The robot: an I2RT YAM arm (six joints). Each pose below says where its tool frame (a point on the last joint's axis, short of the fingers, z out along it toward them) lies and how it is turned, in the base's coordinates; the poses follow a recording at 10 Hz.
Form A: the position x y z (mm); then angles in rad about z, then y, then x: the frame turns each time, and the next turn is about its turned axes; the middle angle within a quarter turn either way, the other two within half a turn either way.
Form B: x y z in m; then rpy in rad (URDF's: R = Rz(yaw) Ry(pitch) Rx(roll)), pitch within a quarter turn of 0, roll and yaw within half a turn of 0. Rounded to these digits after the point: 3 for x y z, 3 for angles.
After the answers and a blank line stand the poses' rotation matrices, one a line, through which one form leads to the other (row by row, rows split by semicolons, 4 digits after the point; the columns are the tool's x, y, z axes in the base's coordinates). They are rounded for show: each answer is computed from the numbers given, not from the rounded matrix.
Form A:
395 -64 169 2.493 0.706 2.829
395 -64 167 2.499 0.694 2.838
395 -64 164 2.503 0.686 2.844
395 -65 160 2.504 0.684 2.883
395 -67 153 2.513 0.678 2.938
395 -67 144 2.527 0.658 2.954
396 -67 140 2.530 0.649 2.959
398 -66 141 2.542 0.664 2.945
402 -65 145 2.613 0.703 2.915
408 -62 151 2.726 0.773 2.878
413 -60 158 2.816 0.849 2.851
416 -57 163 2.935 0.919 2.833
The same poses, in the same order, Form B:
0.395 -0.064 0.169 2.829 0.706 2.493
0.395 -0.064 0.167 2.838 0.694 2.499
0.395 -0.064 0.164 2.844 0.686 2.503
0.395 -0.065 0.160 2.883 0.684 2.504
0.395 -0.067 0.153 2.938 0.678 2.513
0.395 -0.067 0.144 2.954 0.658 2.527
0.396 -0.067 0.140 2.959 0.649 2.530
0.398 -0.066 0.141 2.945 0.664 2.542
0.402 -0.065 0.145 2.915 0.703 2.613
0.408 -0.062 0.151 2.878 0.773 2.726
0.413 -0.060 0.158 2.851 0.849 2.816
0.416 -0.057 0.163 2.833 0.919 2.935

-0.6064 0.4158 0.6778; 0.4597 0.8788 -0.1278; -0.6488 0.2340 -0.7241
-0.6154 0.4188 0.6678; 0.4607 0.8785 -0.1265; -0.6396 0.2298 -0.7335
-0.6213 0.4207 0.6610; 0.4612 0.8784 -0.1255; -0.6334 0.2269 -0.7398
-0.6228 0.4456 0.6431; 0.4614 0.8730 -0.1582; -0.6319 0.1982 -0.7493
-0.6300 0.4733 0.6158; 0.4580 0.8667 -0.1977; -0.6272 0.1575 -0.7627
-0.6464 0.4733 0.5984; 0.4562 0.8684 -0.1941; -0.6115 0.1476 -0.7773
-0.6523 0.4748 0.5909; 0.4574 0.8681 -0.1926; -0.6044 0.1447 -0.7834
-0.6502 0.4541 0.6092; 0.4444 0.8776 -0.1798; -0.6163 0.1538 -0.7724
-0.6588 0.3660 0.6573; 0.3847 0.9147 -0.1237; -0.6465 0.1714 -0.7434
-0.6549 0.2233 0.7220; 0.2890 0.9567 -0.0338; -0.6983 0.1865 -0.6911
-0.6260 0.1027 0.7730; 0.2113 0.9765 0.0414; -0.7506 0.1893 -0.6330
-0.5937 -0.0409 0.8036; 0.1244 0.9820 0.1419; -0.7950 0.1842 -0.5780

